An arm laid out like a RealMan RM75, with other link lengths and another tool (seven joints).
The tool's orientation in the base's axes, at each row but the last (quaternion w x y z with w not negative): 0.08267, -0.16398, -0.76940, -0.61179; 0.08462, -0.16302, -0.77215, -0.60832; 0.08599, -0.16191, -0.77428, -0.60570; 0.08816, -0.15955, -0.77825, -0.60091; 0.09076, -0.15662, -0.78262, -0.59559; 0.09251, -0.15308, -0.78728, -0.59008; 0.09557, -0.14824, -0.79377, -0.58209; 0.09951, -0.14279, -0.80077, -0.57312
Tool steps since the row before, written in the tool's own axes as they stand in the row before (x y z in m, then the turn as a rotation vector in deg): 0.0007, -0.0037, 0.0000, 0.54, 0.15, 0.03; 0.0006, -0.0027, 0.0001, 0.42, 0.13, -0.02; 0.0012, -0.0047, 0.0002, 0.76, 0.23, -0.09; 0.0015, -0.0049, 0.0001, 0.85, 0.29, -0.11; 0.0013, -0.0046, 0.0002, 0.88, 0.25, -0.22; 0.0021, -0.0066, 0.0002, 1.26, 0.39, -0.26; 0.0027, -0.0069, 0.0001, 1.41, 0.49, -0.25; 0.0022, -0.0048, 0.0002, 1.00, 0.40, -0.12
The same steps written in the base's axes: -0.0020, -0.0006, -0.0032, -0.45, 0.14, 0.31; -0.0015, -0.0004, -0.0023, -0.35, 0.07, 0.26; -0.0028, -0.0006, -0.0039, -0.63, 0.07, 0.48; -0.0031, -0.0008, -0.0040, -0.70, 0.08, 0.57; -0.0028, -0.0007, -0.0038, -0.74, -0.03, 0.58; -0.0043, -0.0012, -0.0053, -1.05, 0.02, 0.84; -0.0049, -0.0015, -0.0053, -1.16, 0.07, 0.97; -0.0037, -0.0010, -0.0036, -0.80, 0.12, 0.72
